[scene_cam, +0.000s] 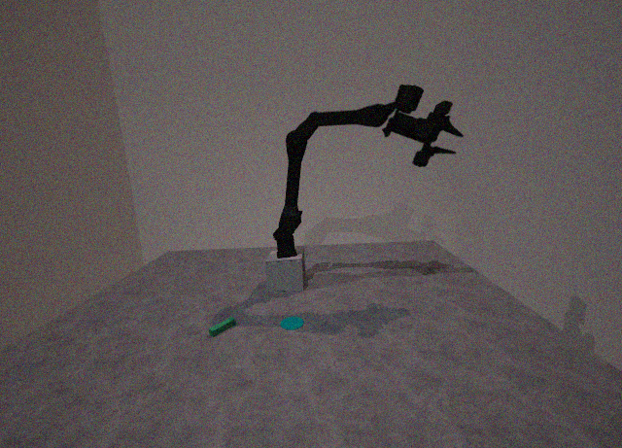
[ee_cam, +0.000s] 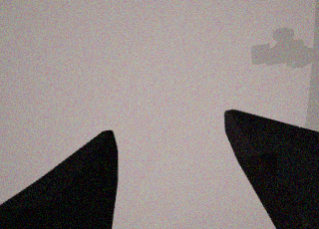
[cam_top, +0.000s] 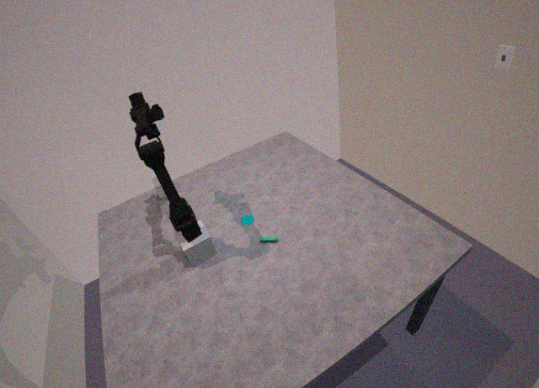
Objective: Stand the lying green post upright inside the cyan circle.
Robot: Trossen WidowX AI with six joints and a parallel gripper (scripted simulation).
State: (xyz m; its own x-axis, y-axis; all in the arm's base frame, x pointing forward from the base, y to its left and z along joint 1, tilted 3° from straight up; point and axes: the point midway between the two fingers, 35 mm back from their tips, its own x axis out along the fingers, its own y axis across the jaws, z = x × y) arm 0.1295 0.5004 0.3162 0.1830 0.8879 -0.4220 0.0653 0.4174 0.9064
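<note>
The green post is 700 mm to the right of my gripper tip, 420 mm below it and 110 mm ahead of it. Also, from my gripper tip: cyan circle: 530 mm to the right, 430 mm below, 120 mm ahead.
</note>
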